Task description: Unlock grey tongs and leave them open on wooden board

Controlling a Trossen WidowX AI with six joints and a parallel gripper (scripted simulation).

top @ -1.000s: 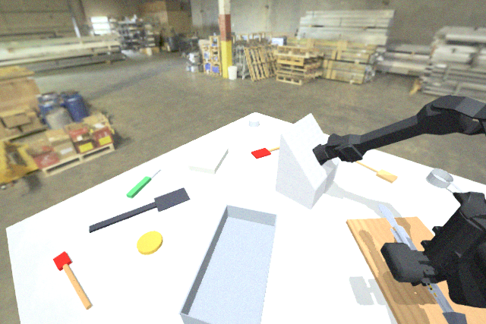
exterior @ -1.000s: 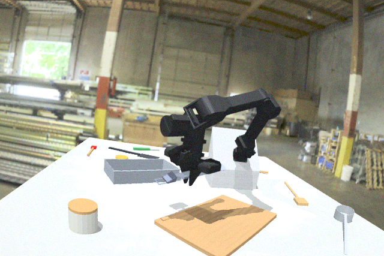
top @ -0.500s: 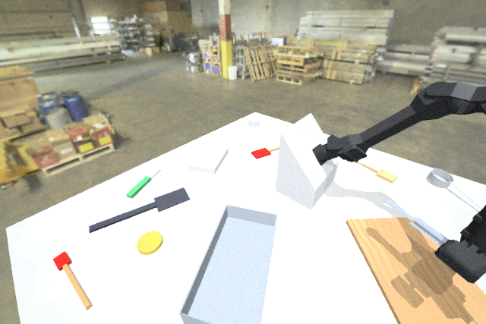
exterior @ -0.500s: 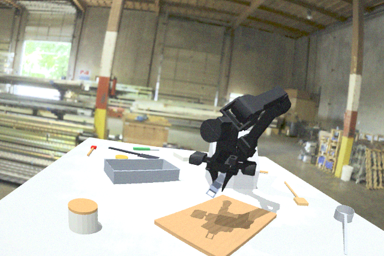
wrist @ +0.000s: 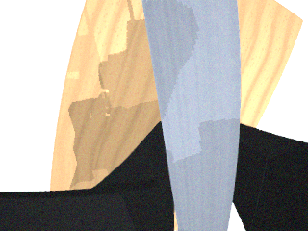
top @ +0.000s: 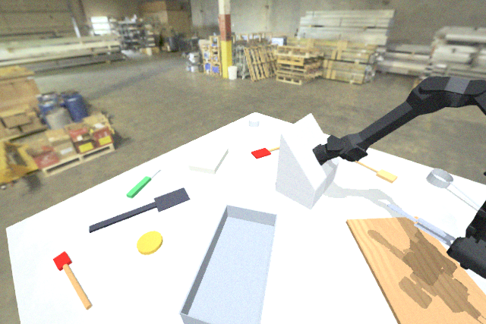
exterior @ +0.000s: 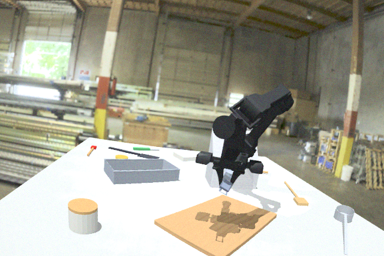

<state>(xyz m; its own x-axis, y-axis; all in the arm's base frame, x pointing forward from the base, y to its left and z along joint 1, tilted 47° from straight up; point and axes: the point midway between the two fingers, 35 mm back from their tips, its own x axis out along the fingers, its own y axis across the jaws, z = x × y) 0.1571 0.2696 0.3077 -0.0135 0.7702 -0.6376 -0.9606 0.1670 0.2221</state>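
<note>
The wooden board lies 2 cm behind my gripper tip, 4 cm to the right of it and 12 cm below it. Round my gripper tip: black spatula: 34 cm ahead, 77 cm to the right, 12 cm below; lidded canister: 38 cm ahead, 8 cm to the left, 9 cm below; grey roasting tin: 27 cm ahead, 40 cm to the right, 10 cm below.
</note>
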